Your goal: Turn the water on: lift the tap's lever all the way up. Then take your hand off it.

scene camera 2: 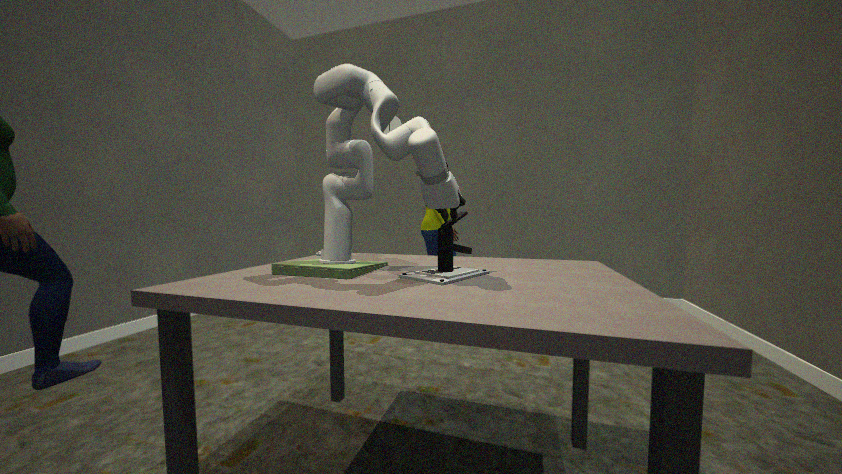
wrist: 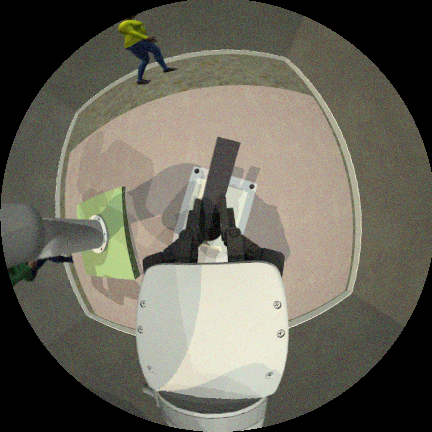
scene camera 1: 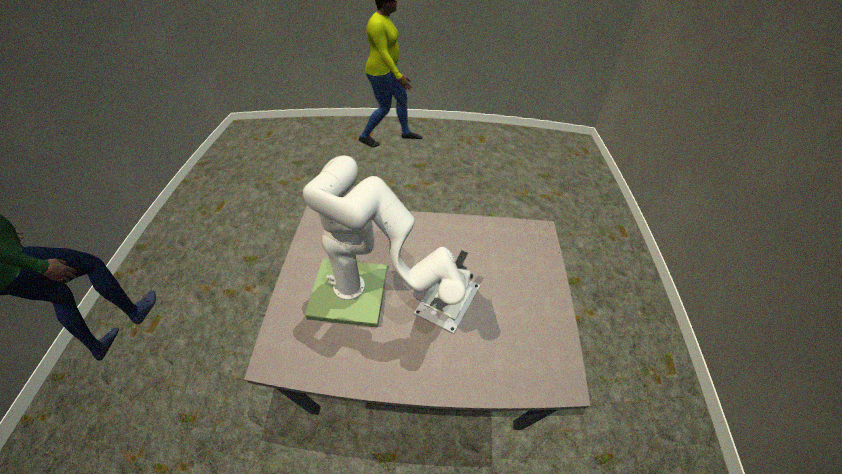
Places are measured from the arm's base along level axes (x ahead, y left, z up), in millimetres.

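Where they show: gripper, fingertip midpoint: (scene camera 2: 450,219) (wrist: 211,206); arm's base, link origin: (scene camera 2: 337,262) (wrist: 96,233) (scene camera 1: 349,286).
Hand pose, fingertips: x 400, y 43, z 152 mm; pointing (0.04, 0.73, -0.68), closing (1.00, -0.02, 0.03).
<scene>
Things, the pixels of their centre, and the offset from my fingertips. "spot": a spot on its surface instead. Level surfaces: height alone.
- black column, surface spot: (scene camera 2: 445,257) spot: dx -3, dy -46, dz -116 mm
- white plate, body centre: (wrist: 211,218) (scene camera 2: 445,273) (scene camera 1: 448,299) dx -10, dy -23, dz -169 mm
- short black spout, body centre: (scene camera 2: 458,248) dx +15, dy +43, dz -97 mm
- table, surface height: dz -175 mm
The tap is a black column (scene camera 2: 445,257) on a white plate (scene camera 1: 434,319) (scene camera 2: 421,277) (wrist: 186,202), with a short black spout (scene camera 2: 462,249) low on its right in scene camera 2. Its flat black lever (scene camera 1: 461,257) (scene camera 2: 461,216) (wrist: 223,162) slopes upward from the column's top, with its free end raised well above the spout. My gripper (scene camera 2: 446,216) (wrist: 211,206) is drawn nearly together at the column's top, its fingertips beside the lever's inner end and gripping nothing. Whether they touch the lever is hard to tell. In scene camera 1 the wrist hides the fingers.
The arm's base stands on a green block (scene camera 1: 315,309) (scene camera 2: 294,270) (wrist: 110,260) on the table (scene camera 1: 518,353) (scene camera 2: 530,306) (wrist: 300,150), left of the tap. A person in yellow (scene camera 1: 382,47) (wrist: 134,34) stands beyond the table. A person in green (scene camera 1: 11,259) (scene camera 2: 5,170) is at the left.
</scene>
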